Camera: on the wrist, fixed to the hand. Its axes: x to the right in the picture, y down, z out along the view.
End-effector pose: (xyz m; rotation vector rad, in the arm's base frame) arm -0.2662 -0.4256 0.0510 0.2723 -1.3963 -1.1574
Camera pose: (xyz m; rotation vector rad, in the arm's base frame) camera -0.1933 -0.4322 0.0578 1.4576 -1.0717 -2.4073
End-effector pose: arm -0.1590 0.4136 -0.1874 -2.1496 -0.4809 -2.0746
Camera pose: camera -0.2087 0.3595 -0.1867 1.0185 1.4797 1.2559
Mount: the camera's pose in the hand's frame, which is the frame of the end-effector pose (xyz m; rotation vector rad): -0.0078 0.0360 -0.0636 -0.0401 -0.0637 -1.5587
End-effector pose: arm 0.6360 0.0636 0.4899 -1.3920 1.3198 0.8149
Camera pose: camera 0.5894 0.0092 0.5063 -1.8388 -0.0862 -0.2040
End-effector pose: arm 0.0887 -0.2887 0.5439 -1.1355 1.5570 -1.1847
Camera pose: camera 0.0235 -0.2632 0.5215 2.4240 -0.3716 1.8965
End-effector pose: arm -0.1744 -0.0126 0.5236 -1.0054 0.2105 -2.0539
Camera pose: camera -0.1958 -0.0424 0.4599 0.9978 0.5831 2.2848
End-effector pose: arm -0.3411 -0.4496 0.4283 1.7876 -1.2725 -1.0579
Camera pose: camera -0.2995 -0.4474 0.4888 -2.4963 -0.4066 1.7166
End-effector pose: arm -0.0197 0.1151 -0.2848 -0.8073 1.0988 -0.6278
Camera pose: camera -0.0803 0.1257 -0.3251 -1.6578 0.2128 -1.8257
